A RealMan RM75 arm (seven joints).
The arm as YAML. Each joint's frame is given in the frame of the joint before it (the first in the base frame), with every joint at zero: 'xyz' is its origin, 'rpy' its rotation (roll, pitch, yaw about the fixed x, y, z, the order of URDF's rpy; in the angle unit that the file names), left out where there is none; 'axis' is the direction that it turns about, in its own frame. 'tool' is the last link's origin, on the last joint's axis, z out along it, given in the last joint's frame.
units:
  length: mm
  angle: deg
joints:
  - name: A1
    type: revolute
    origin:
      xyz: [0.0, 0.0, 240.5]
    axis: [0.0, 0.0, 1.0]
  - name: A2
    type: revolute
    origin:
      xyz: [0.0, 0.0, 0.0]
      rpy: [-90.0, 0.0, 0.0]
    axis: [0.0, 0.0, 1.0]
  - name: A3
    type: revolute
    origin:
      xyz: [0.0, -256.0, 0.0]
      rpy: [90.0, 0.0, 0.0]
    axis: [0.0, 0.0, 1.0]
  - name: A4
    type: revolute
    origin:
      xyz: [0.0, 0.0, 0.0]
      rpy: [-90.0, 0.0, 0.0]
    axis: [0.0, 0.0, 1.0]
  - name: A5
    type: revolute
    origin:
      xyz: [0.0, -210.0, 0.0]
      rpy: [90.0, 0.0, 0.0]
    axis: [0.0, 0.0, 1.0]
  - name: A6
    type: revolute
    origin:
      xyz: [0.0, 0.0, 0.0]
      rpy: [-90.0, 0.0, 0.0]
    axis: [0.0, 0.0, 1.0]
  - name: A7
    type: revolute
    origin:
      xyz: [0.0, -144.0, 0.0]
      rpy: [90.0, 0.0, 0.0]
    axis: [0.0, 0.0, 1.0]
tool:
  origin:
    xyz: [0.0, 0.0, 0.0]
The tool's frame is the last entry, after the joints.
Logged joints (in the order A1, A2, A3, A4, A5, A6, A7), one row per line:
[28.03 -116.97 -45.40 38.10 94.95 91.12 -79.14]
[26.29 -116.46 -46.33 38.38 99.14 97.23 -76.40]
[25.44 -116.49 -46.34 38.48 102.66 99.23 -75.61]
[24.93 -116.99 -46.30 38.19 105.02 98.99 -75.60]
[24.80 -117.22 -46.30 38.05 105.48 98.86 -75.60]
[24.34 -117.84 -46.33 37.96 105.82 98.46 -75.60]
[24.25 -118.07 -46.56 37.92 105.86 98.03 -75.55]
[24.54 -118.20 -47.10 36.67 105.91 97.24 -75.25]
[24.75 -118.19 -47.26 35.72 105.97 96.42 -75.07]
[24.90 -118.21 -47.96 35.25 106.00 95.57 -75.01]
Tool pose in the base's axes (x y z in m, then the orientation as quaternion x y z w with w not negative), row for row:
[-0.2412 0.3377 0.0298 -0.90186 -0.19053 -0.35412 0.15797]
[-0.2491 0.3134 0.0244 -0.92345 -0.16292 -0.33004 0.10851]
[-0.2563 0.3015 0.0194 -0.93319 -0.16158 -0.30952 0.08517]
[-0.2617 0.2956 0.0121 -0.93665 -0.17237 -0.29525 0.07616]
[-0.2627 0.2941 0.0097 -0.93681 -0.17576 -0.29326 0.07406]
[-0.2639 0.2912 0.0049 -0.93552 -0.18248 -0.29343 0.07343]
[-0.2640 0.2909 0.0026 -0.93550 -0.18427 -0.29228 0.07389]
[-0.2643 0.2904 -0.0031 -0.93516 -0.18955 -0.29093 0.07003]
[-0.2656 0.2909 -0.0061 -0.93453 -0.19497 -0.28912 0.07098]
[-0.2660 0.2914 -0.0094 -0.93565 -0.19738 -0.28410 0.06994]
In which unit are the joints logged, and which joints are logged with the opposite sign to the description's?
The joints are logged in degrees. Opposite sign: A1, A3.
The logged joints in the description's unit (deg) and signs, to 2 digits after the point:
[-28.03 -116.97 45.40 38.10 94.95 91.12 -79.14]
[-26.29 -116.46 46.33 38.38 99.14 97.23 -76.40]
[-25.44 -116.49 46.34 38.48 102.66 99.23 -75.61]
[-24.93 -116.99 46.30 38.19 105.02 98.99 -75.60]
[-24.80 -117.22 46.30 38.05 105.48 98.86 -75.60]
[-24.34 -117.84 46.33 37.96 105.82 98.46 -75.60]
[-24.25 -118.07 46.56 37.92 105.86 98.03 -75.55]
[-24.54 -118.20 47.10 36.67 105.91 97.24 -75.25]
[-24.75 -118.19 47.26 35.72 105.97 96.42 -75.07]
[-24.90 -118.21 47.96 35.25 106.00 95.57 -75.01]

